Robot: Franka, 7 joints.
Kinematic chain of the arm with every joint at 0, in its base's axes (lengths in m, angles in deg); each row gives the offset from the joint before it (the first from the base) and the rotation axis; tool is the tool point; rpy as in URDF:
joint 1: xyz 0 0 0.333 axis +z
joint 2: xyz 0 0 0 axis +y
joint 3: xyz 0 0 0.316 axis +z
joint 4: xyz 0.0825 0 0 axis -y
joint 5: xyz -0.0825 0 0.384 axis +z
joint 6: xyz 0 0 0 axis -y
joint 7: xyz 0.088 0 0 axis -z
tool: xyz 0 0 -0.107 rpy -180 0 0
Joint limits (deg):
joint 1: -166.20..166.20
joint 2: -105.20..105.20
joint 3: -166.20..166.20
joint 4: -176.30..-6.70
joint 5: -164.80..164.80
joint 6: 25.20..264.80
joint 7: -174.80..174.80
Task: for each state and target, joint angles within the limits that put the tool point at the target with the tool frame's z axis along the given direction. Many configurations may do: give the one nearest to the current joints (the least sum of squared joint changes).
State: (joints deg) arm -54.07 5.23 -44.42 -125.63 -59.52 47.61 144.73
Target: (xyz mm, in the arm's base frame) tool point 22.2 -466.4 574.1 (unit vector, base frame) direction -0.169 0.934 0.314
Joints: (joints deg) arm -22.27 41.29 -76.11 -95.55 -63.61 25.20 144.73
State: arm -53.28 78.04 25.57 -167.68 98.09 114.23 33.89
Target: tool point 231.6 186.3 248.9 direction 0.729 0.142 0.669
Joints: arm -79.00 91.13 49.93 -170.38 97.68 92.08 33.89
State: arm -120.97 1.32 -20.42 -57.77 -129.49 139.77 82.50
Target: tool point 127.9 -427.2 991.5 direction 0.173 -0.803 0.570
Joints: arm -94.14 1.37 8.15 -53.85 -88.11 186.81 82.50
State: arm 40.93 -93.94 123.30 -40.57 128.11 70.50 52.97
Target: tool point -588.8 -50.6 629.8 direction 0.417 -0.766 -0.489
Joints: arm 41.44 -46.85 87.64 -68.49 107.09 28.38 52.97
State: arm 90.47 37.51 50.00 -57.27 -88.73 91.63 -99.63
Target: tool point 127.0 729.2 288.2 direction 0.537 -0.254 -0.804
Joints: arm 59.91 57.02 44.10 -62.98 -66.63 84.35 -99.63
